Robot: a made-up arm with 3 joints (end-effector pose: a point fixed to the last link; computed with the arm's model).
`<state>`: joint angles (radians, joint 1 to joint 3).
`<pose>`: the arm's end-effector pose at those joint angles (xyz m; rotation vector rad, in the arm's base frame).
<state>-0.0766 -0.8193 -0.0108</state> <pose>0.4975 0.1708 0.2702 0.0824 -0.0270 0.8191</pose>
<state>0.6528 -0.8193 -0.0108</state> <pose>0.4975 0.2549 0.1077 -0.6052 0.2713 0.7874</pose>
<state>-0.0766 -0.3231 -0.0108</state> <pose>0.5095 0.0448 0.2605 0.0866 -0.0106 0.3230</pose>
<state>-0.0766 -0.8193 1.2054</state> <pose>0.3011 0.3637 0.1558 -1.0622 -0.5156 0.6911</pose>
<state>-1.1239 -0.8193 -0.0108</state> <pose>0.4975 -0.0803 0.3225 1.0677 -0.4558 0.7325</pose>
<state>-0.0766 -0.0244 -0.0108</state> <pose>0.4865 -0.0284 0.2549 0.0874 -0.0008 0.0244</pose>
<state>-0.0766 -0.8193 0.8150</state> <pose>0.3493 0.3128 0.2288 -0.6959 -0.3610 0.7555</pose>
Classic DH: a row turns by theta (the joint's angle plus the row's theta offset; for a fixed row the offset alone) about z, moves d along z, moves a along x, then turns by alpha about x. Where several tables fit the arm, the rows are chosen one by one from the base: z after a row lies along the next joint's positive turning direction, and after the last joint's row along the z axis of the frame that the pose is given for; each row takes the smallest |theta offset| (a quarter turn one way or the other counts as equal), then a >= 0, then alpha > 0; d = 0 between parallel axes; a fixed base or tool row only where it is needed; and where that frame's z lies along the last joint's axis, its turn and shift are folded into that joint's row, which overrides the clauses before.
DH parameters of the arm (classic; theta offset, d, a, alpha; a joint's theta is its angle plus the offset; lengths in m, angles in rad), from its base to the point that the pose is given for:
base (fixed): -1.5708 0.0789 0 1.5708
joint 1: 0 -0.254 -0.0981 1.5708
joint 2: 0 0.0798 0.0767 -1.5708
joint 3: 0 -0.2297 0.0391 -1.5708
tool (fixed): 1.5708 0.2579 0 0

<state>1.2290 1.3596 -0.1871</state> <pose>0.1427 0.1028 0.2860 -0.8708 -0.9198 -1.0744</pose>
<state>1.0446 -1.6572 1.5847</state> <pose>0.0531 0.1180 -0.2125 -1.8565 -0.5582 2.0167</pose>
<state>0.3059 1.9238 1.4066</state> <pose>0.3354 -0.1682 0.1330 -1.1060 1.0982 -1.7897</pose>
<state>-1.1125 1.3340 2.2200</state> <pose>0.4560 0.1439 -0.0918 -0.9319 1.3889 0.1330</pose>
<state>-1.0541 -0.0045 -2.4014</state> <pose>0.4847 0.1973 -0.1742 -2.8277 -0.0040 -0.0050</pose>
